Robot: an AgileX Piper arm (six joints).
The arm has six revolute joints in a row. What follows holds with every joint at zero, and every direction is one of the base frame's.
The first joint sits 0.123 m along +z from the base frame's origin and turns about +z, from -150 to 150 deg.
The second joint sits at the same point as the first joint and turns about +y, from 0 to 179.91 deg.
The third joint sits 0.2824 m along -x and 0.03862 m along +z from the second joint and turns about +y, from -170 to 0 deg.
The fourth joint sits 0.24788 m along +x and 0.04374 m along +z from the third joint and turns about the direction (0.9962, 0, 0.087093), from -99.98 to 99.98 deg.
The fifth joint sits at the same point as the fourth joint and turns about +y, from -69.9 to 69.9 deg.
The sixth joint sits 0.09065 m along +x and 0.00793 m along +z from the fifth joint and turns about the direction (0.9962, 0, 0.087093), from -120 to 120 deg.
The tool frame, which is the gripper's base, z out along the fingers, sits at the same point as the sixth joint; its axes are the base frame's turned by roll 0, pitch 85 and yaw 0 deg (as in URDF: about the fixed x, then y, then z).
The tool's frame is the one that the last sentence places.
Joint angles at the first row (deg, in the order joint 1, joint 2, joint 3, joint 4, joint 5, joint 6):
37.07 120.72 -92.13 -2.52 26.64 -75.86
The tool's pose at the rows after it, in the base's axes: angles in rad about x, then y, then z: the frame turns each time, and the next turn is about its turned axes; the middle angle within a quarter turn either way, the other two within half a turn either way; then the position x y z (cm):
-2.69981 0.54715 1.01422 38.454 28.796 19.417
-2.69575 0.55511 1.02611 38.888 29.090 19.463
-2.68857 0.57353 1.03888 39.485 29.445 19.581
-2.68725 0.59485 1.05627 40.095 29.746 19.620
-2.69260 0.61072 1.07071 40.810 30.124 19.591
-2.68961 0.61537 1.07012 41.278 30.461 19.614
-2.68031 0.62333 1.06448 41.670 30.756 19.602
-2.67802 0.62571 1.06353 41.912 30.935 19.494
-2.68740 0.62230 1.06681 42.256 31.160 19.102
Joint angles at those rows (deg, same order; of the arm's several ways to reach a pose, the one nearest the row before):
37.07 122.15 -94.31 -2.75 27.73 -75.63
37.07 123.13 -96.03 -3.09 28.02 -74.54
37.07 124.33 -98.21 -4.13 28.02 -72.71
37.07 125.59 -100.32 -5.84 28.02 -70.19
37.07 127.31 -103.25 -7.39 28.82 -68.24
37.07 128.57 -105.54 -7.39 29.56 -68.24
37.07 129.60 -107.26 -7.39 29.62 -68.30
37.07 130.35 -108.35 -7.39 29.79 -68.30
37.07 131.67 -110.01 -7.56 30.60 -68.30

